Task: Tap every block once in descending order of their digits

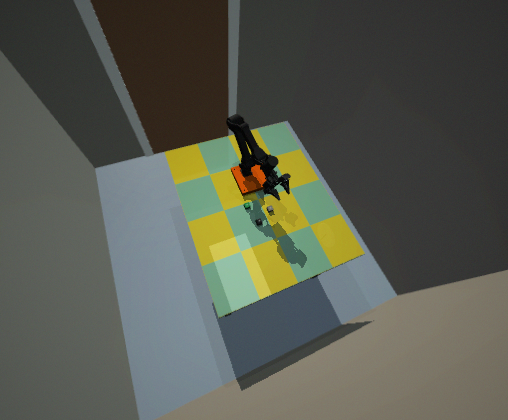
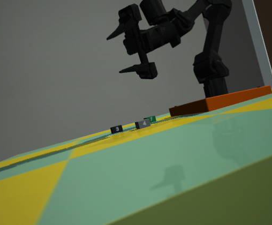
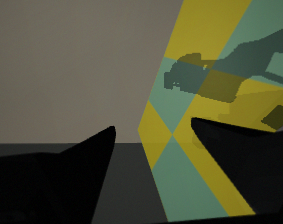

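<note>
Right now the green block is 180 mm below my gripper tip, 160 mm to the right of it and 110 mm behind it. From my gripper tip the other things lie so: grey block marked 4 (180 mm below, 40 mm to the right, 40 mm behind); black block marked 3 (180 mm below, 140 mm to the right, 20 mm ahead).
</note>
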